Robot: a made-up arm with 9 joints.
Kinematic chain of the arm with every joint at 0, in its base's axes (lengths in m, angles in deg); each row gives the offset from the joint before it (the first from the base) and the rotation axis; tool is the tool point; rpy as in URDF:
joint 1: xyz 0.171 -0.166 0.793 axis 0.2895 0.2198 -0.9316
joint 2: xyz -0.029 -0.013 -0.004 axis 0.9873 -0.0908 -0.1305
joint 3: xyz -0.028 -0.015 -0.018 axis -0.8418 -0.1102 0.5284
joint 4: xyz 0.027 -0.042 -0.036 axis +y
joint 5: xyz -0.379 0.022 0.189 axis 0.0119 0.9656 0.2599
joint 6: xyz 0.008 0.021 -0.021 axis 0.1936 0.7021 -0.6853
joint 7: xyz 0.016 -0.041 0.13 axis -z
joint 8: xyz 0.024 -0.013 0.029 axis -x
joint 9: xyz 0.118 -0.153 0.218 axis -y
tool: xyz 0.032 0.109 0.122 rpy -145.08 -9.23 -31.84
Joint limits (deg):
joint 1: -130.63..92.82
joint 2: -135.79..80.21
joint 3: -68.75..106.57
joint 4: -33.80..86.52
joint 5: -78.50..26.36
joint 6: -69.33..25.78
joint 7: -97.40..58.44
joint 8: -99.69..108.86
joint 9: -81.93..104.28
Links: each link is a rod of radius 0.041 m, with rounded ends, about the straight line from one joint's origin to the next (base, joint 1, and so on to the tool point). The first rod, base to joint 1, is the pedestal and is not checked.
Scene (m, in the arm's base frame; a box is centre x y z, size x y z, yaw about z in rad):
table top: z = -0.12
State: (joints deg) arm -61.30 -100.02 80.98 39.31 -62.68 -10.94 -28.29 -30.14 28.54
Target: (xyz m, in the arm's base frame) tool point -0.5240 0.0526 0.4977
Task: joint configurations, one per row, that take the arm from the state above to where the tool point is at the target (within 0.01 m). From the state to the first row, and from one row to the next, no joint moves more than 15 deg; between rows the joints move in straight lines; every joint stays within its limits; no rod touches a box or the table.
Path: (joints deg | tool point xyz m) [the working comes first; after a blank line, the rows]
Joints at the target: -43.43 -80.37 63.34 30.69 -55.79 2.39 -23.25 -47.20 32.29
Straight joint move there: clear.

1: -52.36 -90.19 72.16 35.00 -59.24 -4.28 -25.77 -38.67 30.41 | -0.4747 -0.2751 0.2754
2: -43.43 -80.37 63.34 30.69 -55.79 2.39 -23.25 -47.20 32.29 | -0.5240 0.0525 0.4976

